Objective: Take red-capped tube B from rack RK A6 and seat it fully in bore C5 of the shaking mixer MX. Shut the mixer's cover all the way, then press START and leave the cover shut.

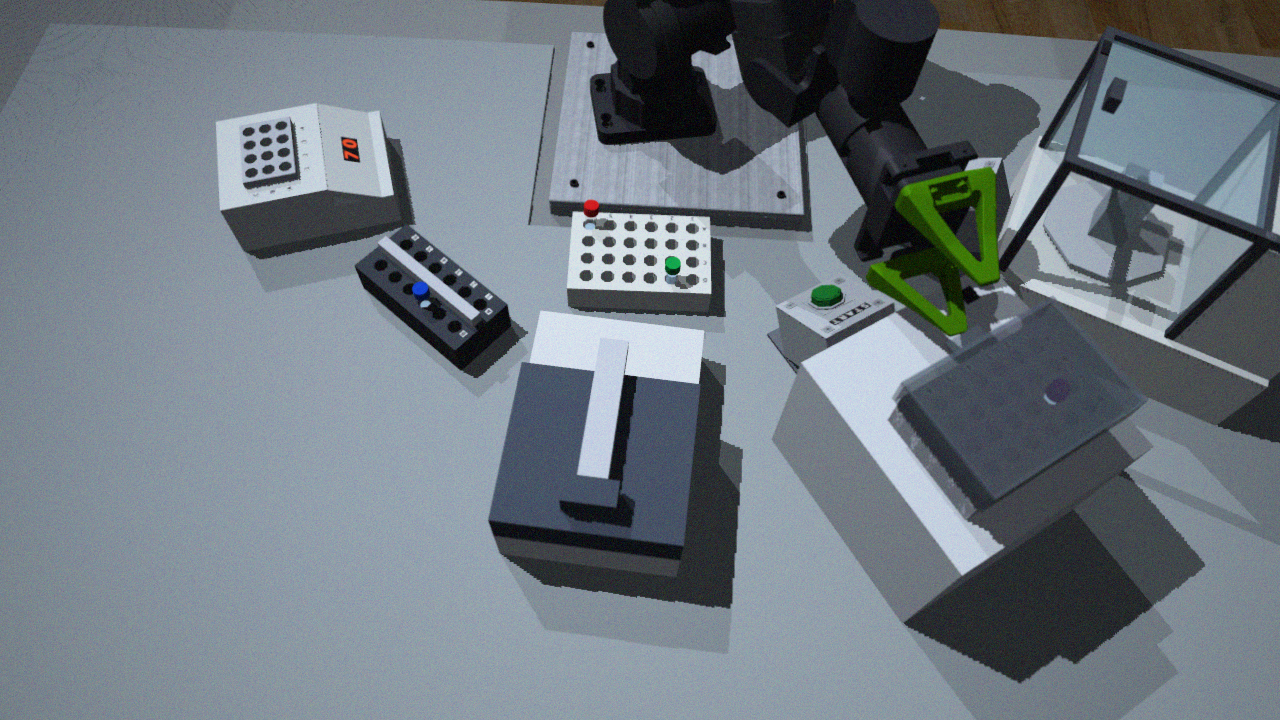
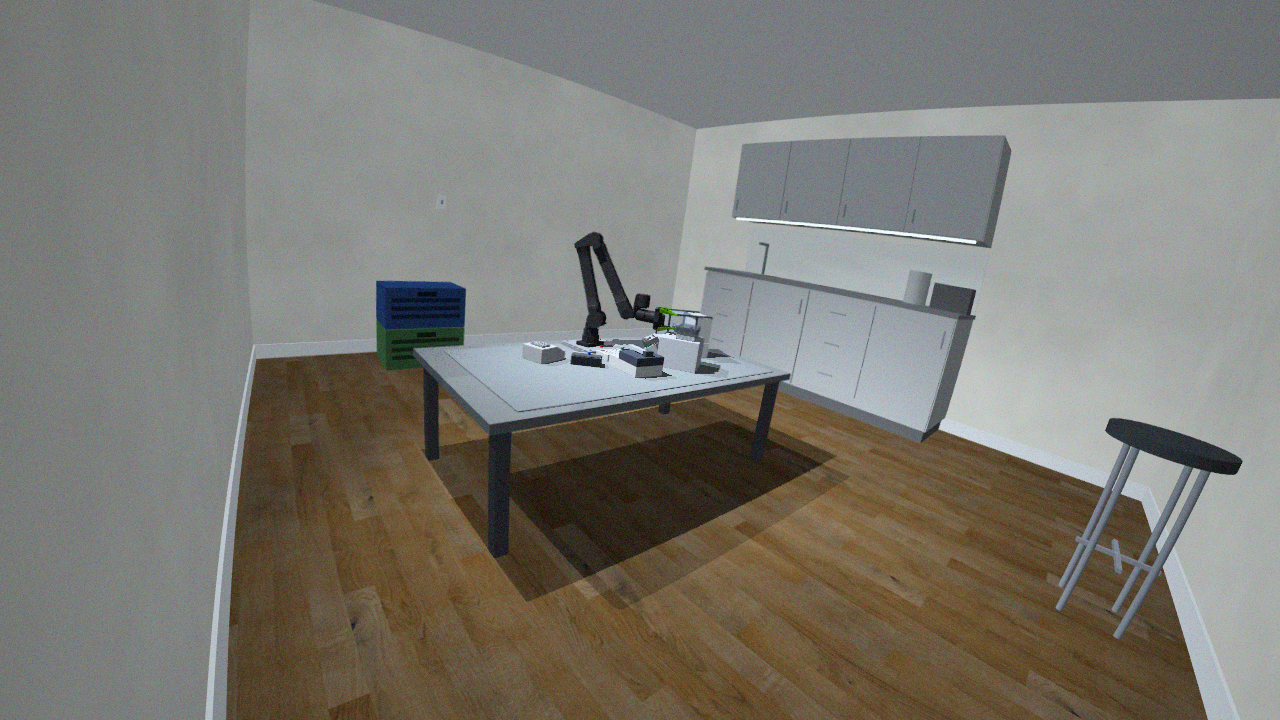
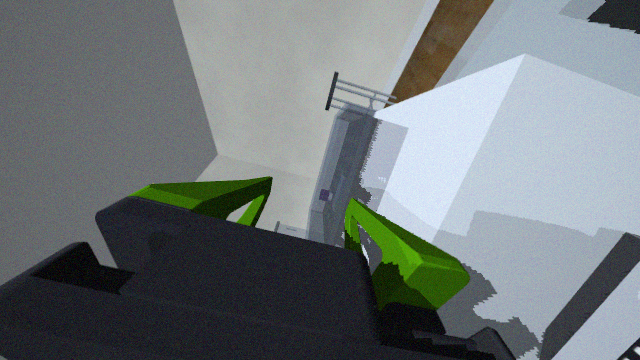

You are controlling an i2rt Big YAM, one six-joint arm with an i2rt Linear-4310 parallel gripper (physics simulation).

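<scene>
The red-capped tube B stands upright in the back left corner hole of the white rack RK. The white mixer MX is at the right. Its smoky see-through cover lies over the bored block; whether it is fully down I cannot tell. A purple cap shows through it. The green button sits on a small panel box behind the mixer; its label is unreadable. My gripper is open and empty, near the cover's back edge.
A glass-walled balance stands right of my gripper. A dark-lidded machine stands in front of the rack, which also holds a green-capped tube. A black rack with a blue-capped tube and a heater block are at left.
</scene>
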